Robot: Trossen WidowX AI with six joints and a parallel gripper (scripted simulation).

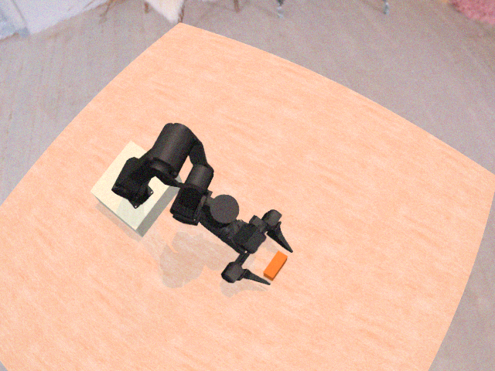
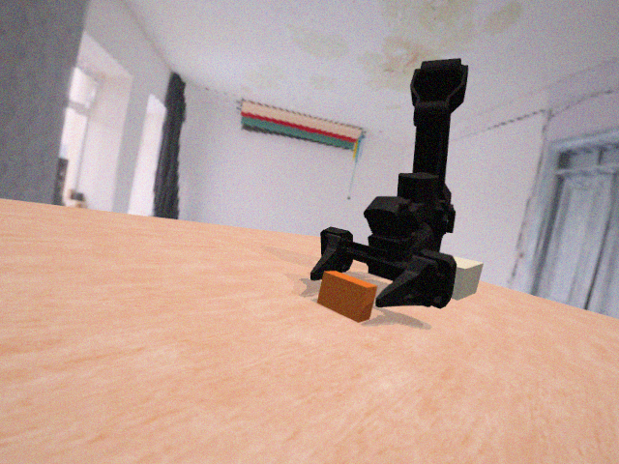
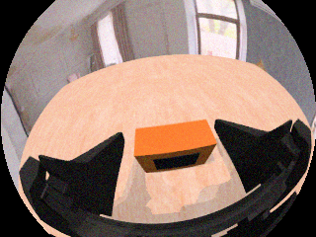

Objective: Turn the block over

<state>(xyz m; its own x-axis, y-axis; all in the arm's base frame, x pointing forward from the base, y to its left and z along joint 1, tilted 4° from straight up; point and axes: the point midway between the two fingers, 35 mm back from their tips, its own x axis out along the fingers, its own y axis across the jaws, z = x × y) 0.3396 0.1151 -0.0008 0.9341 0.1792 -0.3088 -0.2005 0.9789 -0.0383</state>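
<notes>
Right now the orange block is 20 mm behind my gripper tip, 10 mm to the right of it and 10 mm below it.
</notes>
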